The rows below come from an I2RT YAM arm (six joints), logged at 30 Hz.
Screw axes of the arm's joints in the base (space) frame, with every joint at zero. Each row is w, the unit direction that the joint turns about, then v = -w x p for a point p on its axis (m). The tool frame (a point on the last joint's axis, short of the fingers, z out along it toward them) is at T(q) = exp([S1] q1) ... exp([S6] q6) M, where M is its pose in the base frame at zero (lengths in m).
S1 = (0, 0, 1, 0, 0, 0)
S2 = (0, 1, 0, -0.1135, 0, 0.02)
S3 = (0, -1, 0, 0.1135, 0, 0.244)
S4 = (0, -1, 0, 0.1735, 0, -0.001)
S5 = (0, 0, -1, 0, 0.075, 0)
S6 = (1, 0, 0, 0, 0.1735, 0)
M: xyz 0.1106 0 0.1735 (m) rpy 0 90 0 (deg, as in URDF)
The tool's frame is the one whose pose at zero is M.
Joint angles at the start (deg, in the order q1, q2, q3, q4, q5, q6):
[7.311 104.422 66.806 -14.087 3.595 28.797]
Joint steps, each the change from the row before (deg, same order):
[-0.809 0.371 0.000 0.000 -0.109 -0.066]
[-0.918 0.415 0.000 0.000 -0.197 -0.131]
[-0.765 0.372 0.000 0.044 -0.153 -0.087]
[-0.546 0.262 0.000 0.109 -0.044 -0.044]
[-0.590 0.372 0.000 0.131 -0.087 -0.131]
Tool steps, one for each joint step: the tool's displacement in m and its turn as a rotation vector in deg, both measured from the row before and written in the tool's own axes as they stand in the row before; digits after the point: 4 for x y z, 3 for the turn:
[-0.0015 -0.0051 0.0024 0.539 0.171 0.546]
[-0.0017 -0.0058 0.0027 0.539 0.226 0.569]
[-0.0014 -0.0048 0.0024 0.446 0.169 0.502]
[-0.0012 -0.0034 0.0017 0.335 0.019 0.382]
[-0.0010 -0.0038 0.0023 0.362 0.107 0.327]

